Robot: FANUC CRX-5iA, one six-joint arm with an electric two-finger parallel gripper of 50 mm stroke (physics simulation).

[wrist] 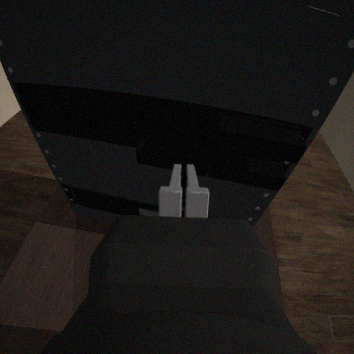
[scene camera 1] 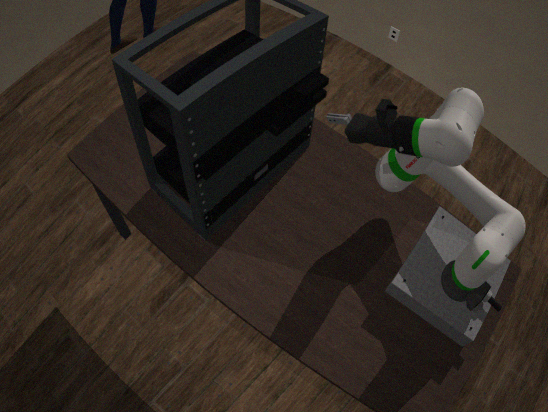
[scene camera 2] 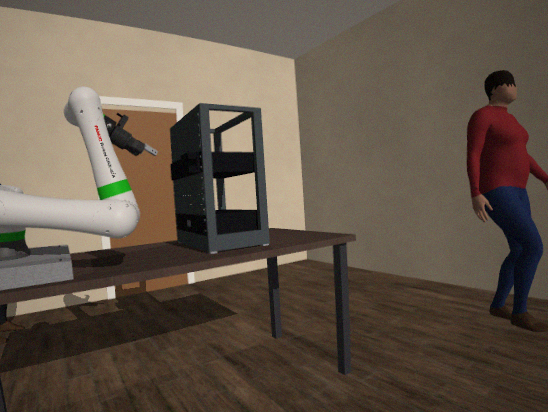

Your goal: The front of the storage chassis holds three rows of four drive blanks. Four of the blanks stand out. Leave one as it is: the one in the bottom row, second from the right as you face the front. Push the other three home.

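Seen in the pictures: gripper, fingertip midpoint: [wrist: 183, 176] [scene camera 1: 328, 118] [scene camera 2: 156, 153]; arm's base, origin of the base link: [scene camera 1: 459, 281] [scene camera 2: 7, 256].
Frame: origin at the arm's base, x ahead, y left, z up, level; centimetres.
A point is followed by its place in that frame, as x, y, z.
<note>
The black storage chassis [scene camera 1: 225, 150] @[68.5, 37.3, 32.1] [scene camera 2: 234, 164] @[88.5, 1.7, 29.7] [wrist: 75, 110] @[68.7, 33.5, 32.1] sits across the middle of the grey rack, its front very dark. In scene camera 1, a blank at the upper right [scene camera 1: 322, 80] @[68.3, 2.6, 35.2] stands out at the chassis's right end. A lower block [scene camera 1: 280, 124] @[67.0, 19.9, 29.5] [wrist: 155, 152] @[66.3, 19.1, 29.4] also juts out, its left edge near mid-width. Blank borders and the exact rows are too dark to tell apart. My gripper [scene camera 1: 328, 118] @[56.7, 13.1, 36.5] [scene camera 2: 156, 152] @[56.7, 13.1, 36.5] [wrist: 183, 176] @[56.7, 13.1, 36.5] is shut and empty, in front of the chassis and apart from it. In the wrist view its fingertips overlap the lower edge of the jutting part.
The rack [scene camera 1: 187, 150] @[69.2, 47.4, 41.1] [scene camera 2: 209, 200] @[74.9, -2.4, 14.6] stands on the brown table [scene camera 1: 250, 220] @[65.4, 32.1, -7.5] [scene camera 2: 310, 239] @[124.0, -0.9, -7.6]. A second black unit [scene camera 1: 230, 192] @[70.0, 35.6, 8.1] [scene camera 2: 235, 221] @[87.4, 2.1, 4.6] with a pale label sits low in the rack. A person [scene camera 2: 504, 150] stands beyond the table. The arm's grey base plate [scene camera 1: 425, 280] @[9.9, 9.0, 0.2] is at the table's other end.
</note>
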